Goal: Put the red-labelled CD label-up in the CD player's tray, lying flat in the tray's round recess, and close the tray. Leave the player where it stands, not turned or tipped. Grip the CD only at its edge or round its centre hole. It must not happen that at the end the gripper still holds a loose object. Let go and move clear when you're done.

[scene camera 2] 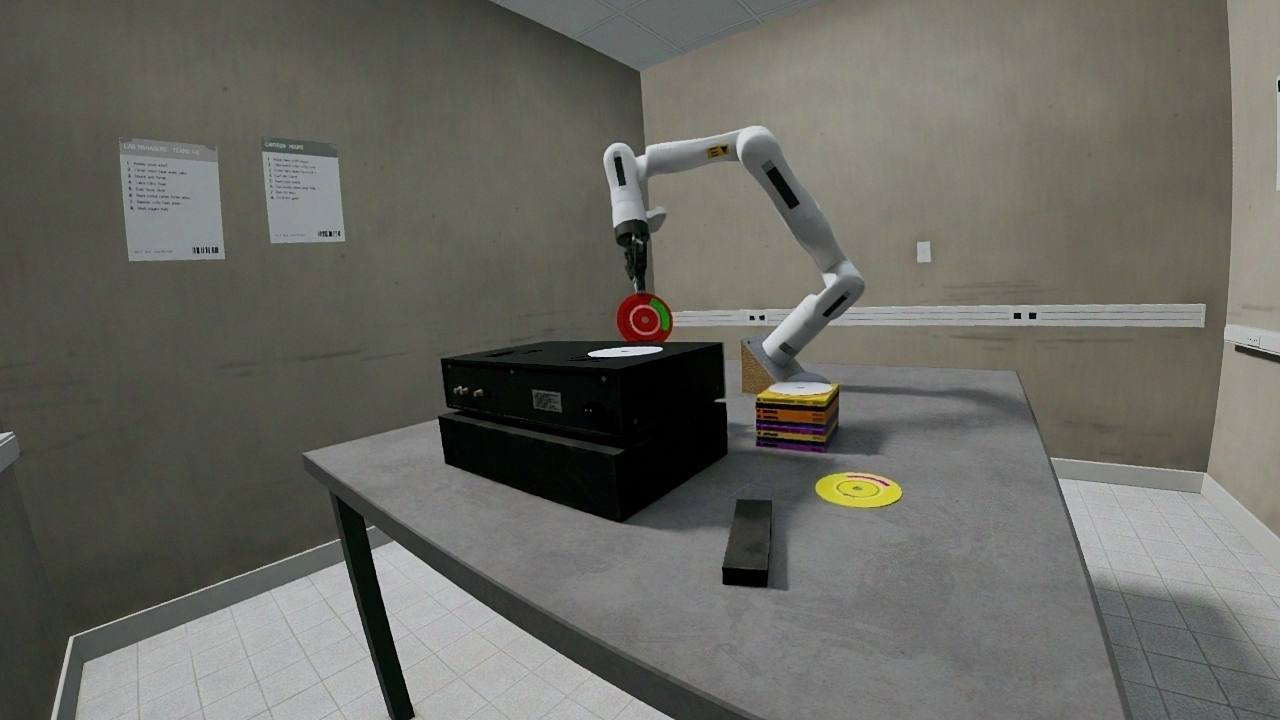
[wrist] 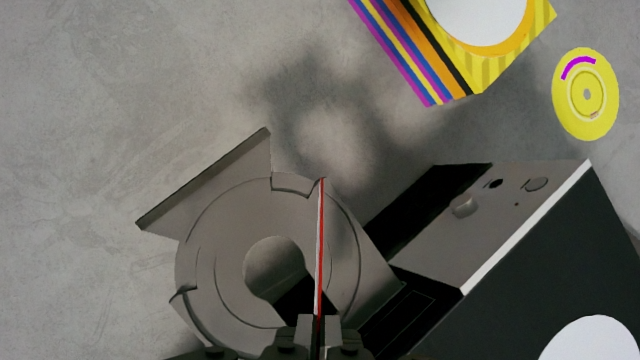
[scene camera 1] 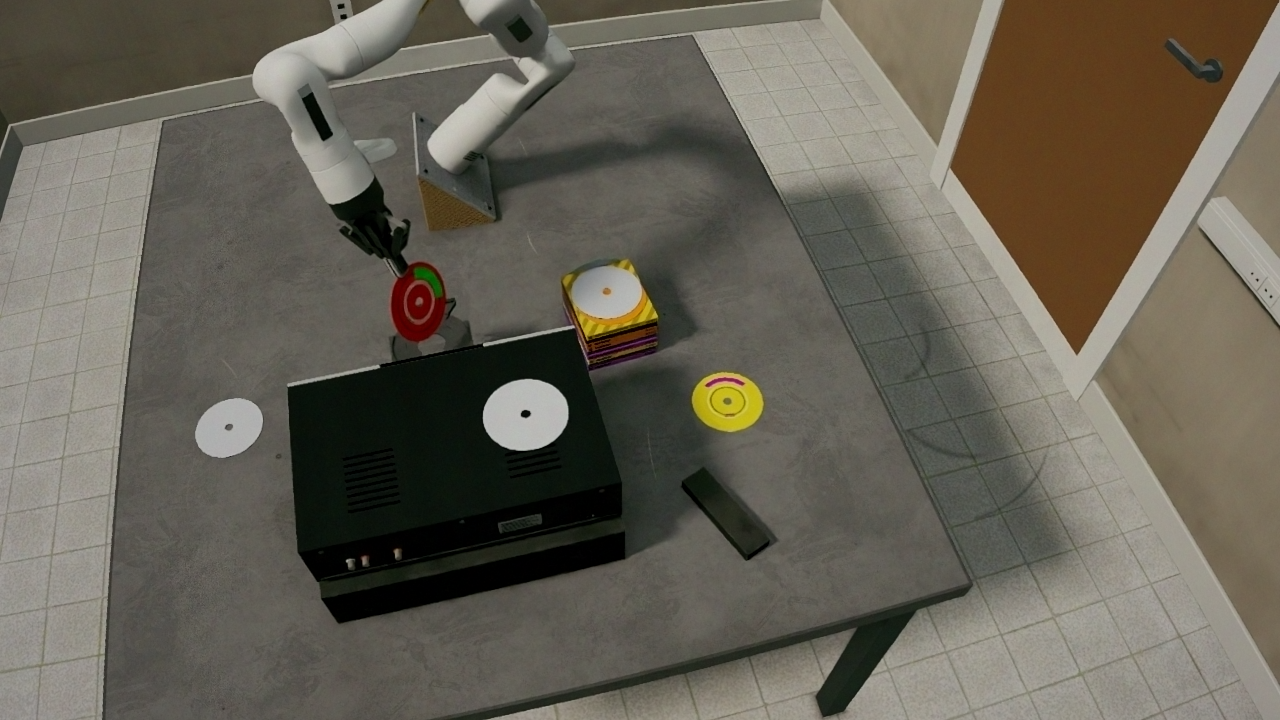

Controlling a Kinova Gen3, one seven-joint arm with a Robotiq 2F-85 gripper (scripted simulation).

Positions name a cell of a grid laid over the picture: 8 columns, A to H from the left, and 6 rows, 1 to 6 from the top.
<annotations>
black CD player: scene camera 2 D4; wrist G5; scene camera 1 C4
</annotations>
